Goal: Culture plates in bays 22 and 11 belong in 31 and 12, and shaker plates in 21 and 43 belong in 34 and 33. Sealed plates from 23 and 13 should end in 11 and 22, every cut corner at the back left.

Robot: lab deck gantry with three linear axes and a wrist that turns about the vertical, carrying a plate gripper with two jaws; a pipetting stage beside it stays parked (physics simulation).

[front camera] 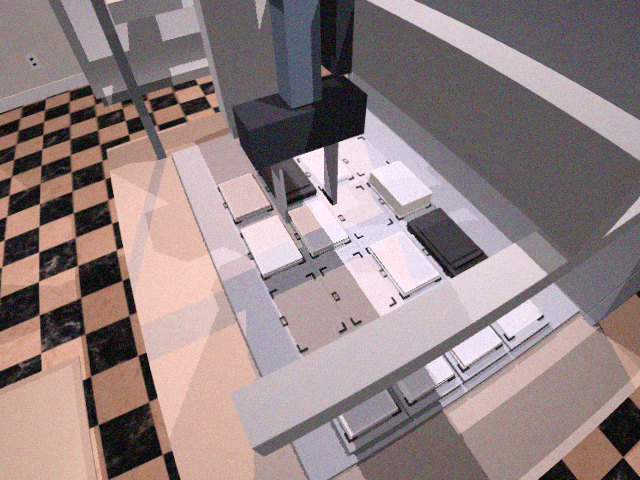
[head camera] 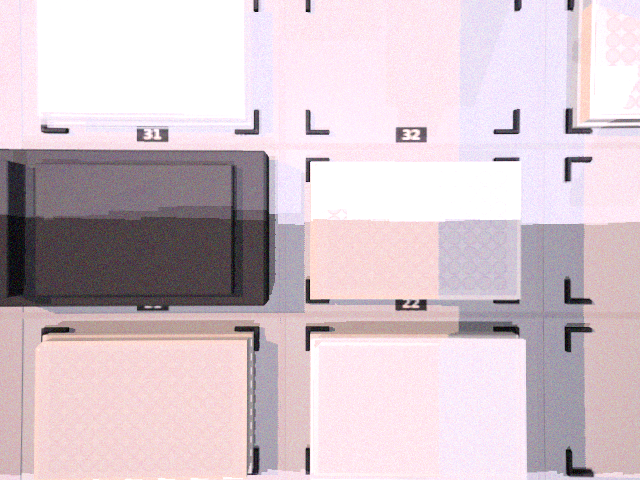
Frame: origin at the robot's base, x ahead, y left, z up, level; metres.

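Where they show: gripper, fingertip midpoint: [front camera: 307,206]; robot's base, link origin: [front camera: 219,188] [head camera: 48,470].
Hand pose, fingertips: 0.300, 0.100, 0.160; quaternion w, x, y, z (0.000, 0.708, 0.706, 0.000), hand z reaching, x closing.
Observation:
Each offset is from my fingertips to the top centre of the thing, as dx, dy, dz. "*": to the spot under its first point.
My gripper [front camera: 310,212] is open and empty, its two jaws hanging over the deck near bay 22 in the front view. Pale plates lie in bay 31 @[* -0.229, +0.151, -0.146] [front camera: 323,166] [head camera: 142,56], bay 22 @[* -0.069, +0.048, -0.146] [front camera: 316,225] [head camera: 413,191], bay 11 @[* -0.226, -0.057, -0.146] [front camera: 244,196] [head camera: 142,408] and bay 12 @[* -0.074, -0.056, -0.146] [front camera: 270,242] [head camera: 413,408]. The plate in 12 seems cut at the top left in the head view; the corners of the plate in 22 are unclear. A pale plate @[+0.092, +0.157, -0.146] [front camera: 404,261] [head camera: 617,77] lies in bay 33. A plate @[+0.256, +0.157, -0.131] [front camera: 475,346] lies in bay 34, partly behind the front beam.
A dark nest @[-0.239, +0.052, -0.129] [front camera: 292,180] [head camera: 134,232] stands in bay 21, another dark nest @[+0.096, +0.265, -0.129] [front camera: 447,241] in bay 43. A tall pale block @[-0.072, +0.264, -0.118] [front camera: 400,187] stands in bay 42. A wide beam [front camera: 392,341] crosses the front, with several plates in the row beyond it.

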